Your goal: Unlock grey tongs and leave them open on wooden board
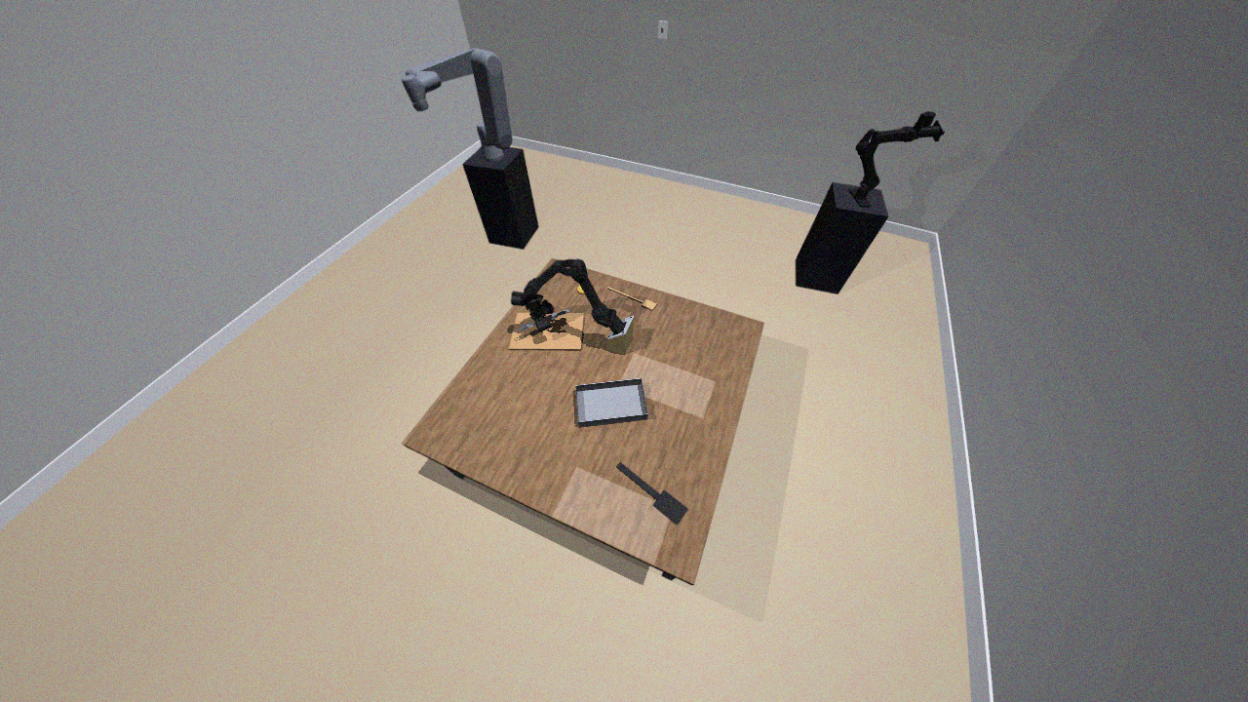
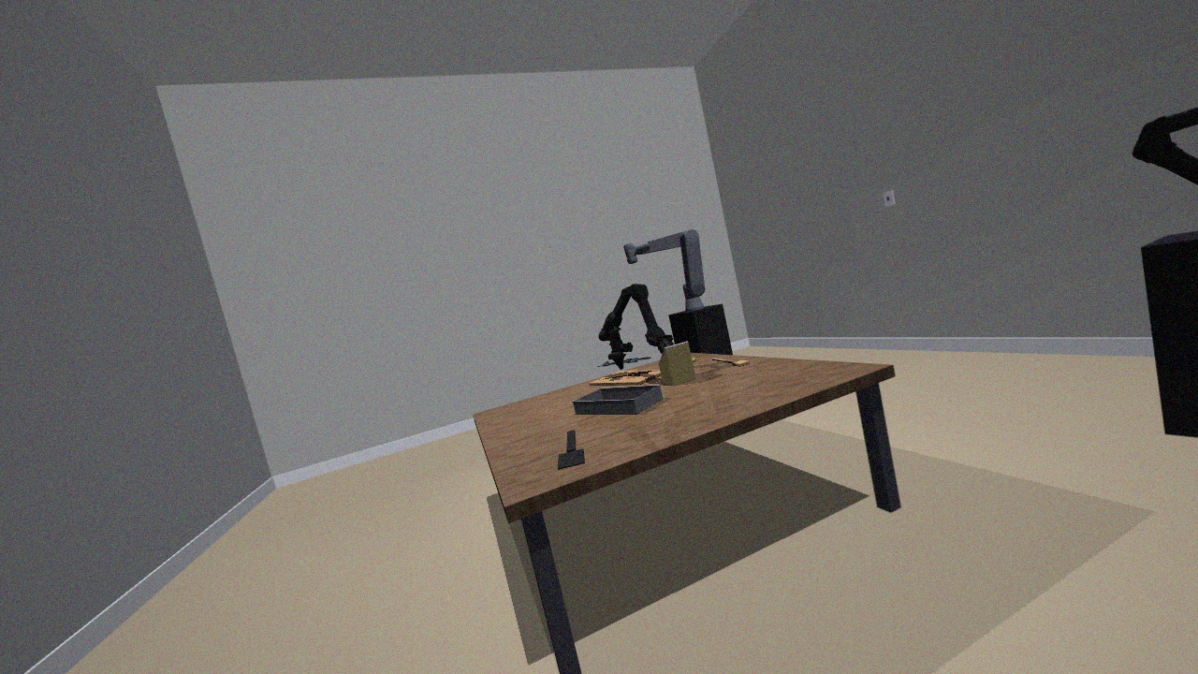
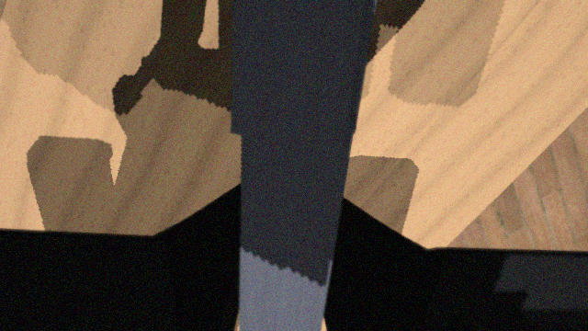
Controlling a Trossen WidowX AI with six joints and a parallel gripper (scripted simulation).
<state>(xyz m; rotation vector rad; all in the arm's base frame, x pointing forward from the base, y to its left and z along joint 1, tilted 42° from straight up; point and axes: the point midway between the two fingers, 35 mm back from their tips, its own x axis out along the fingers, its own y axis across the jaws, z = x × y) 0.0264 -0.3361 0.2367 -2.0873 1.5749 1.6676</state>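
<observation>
The light wooden board lies 5 cm below my gripper tip, 2 cm to the left of it and 1 cm behind it. The rest, counted from my gripper tip: roasting tin (46 cm to the left, 31 cm ahead, 3 cm below); then black spatula (73 cm to the left, 63 cm ahead, 5 cm below); then yellow piece (35 cm behind, 10 cm to the left, 4 cm below).
</observation>
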